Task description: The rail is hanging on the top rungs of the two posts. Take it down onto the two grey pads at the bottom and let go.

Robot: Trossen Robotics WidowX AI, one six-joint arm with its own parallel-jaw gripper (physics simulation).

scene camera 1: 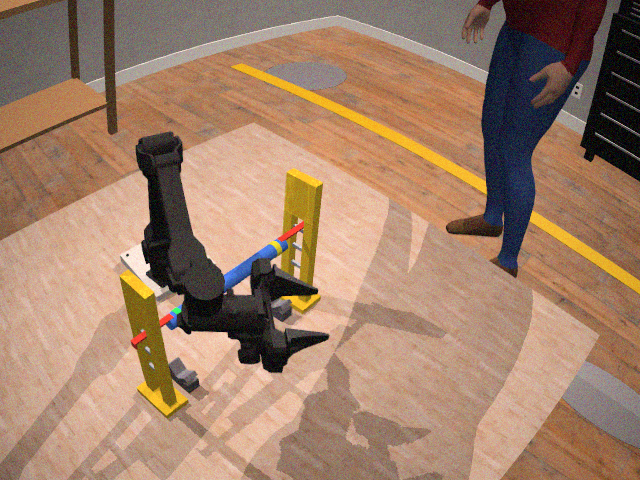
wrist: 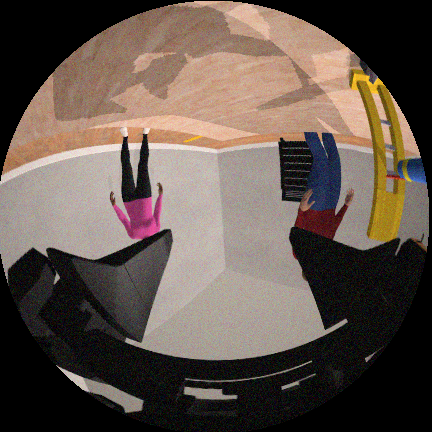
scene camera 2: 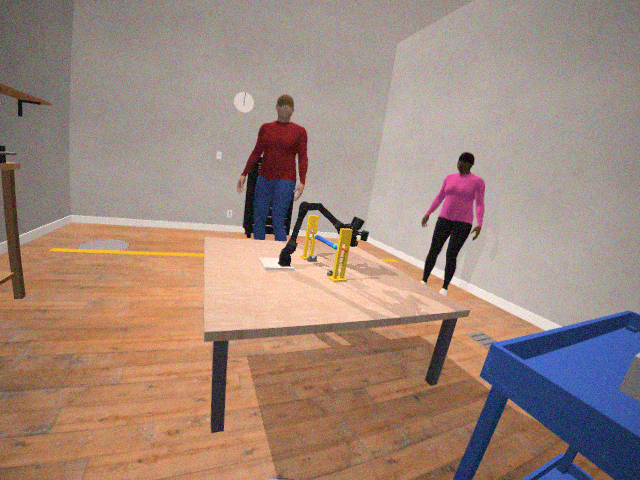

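Where they show: gripper, fingertip midpoint: [scene camera 1: 323, 313] [wrist: 233, 234]; arm's base at its link origin: [scene camera 1: 163, 274] [scene camera 2: 283, 264].
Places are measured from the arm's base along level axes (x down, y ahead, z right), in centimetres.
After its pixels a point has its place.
Note:
The rail [scene camera 1: 253, 266] [scene camera 2: 325, 241] @(x -16.3, y 23.2, z 5.6 cm) [wrist: 415, 170] is a blue bar with red ends and a green and a yellow band. Its ends rest at the top rungs of two yellow posts, the near-left one [scene camera 1: 138, 295] @(x -27.6, y 25.6, z 24.6 cm) [scene camera 2: 344, 238] @(x -23.1, y 23.0, z 24.3 cm) and the far one [scene camera 1: 303, 193] @(x -25.6, y 25.9, z -15.4 cm) [scene camera 2: 312, 224] @(x -22.5, y 24.4, z -15.5 cm) [wrist: 385, 215] @(x -23.7, y 25.7, z -15.5 cm). Two grey pads, one [scene camera 1: 184, 375] @(x -1.4, y 25.1, z 17.7 cm) [scene camera 2: 329, 272] @(x -0.6, y 21.5, z 17.5 cm) by the near-left post and one [scene camera 1: 281, 309] @(x -1.8, y 27.4, z -8.7 cm) [scene camera 2: 311, 258] @(x -0.5, y 23.8, z -9.0 cm) by the far post, sit low on the table. My gripper [scene camera 1: 322, 313] @(x -22.7, y 45.2, z 4.2 cm) [wrist: 233, 234] @(x -22.7, y 45.2, z 4.2 cm) is open and empty, beyond the rail on the side away from the arm's base. The arm hides part of the rail in scene camera 1.
The arm's forearm [scene camera 1: 178, 227] @(x -32.2, y 22.9, z 12.7 cm) passes over the rail between the posts. The white base plate [scene camera 1: 135, 260] @(x -0.2, y -8.5, z 2.0 cm) [scene camera 2: 269, 264] @(x -0.2, y -9.1, z -0.4 cm) lies behind the rail on the wooden table [scene camera 1: 248, 155] @(x 1.7, y -22.1, z -53.1 cm) [scene camera 2: 248, 304] @(x 1.8, y -33.5, z 42.2 cm). Two people stand beyond the table, and a blue cart [scene camera 2: 563, 335] stands at the right in scene camera 2.

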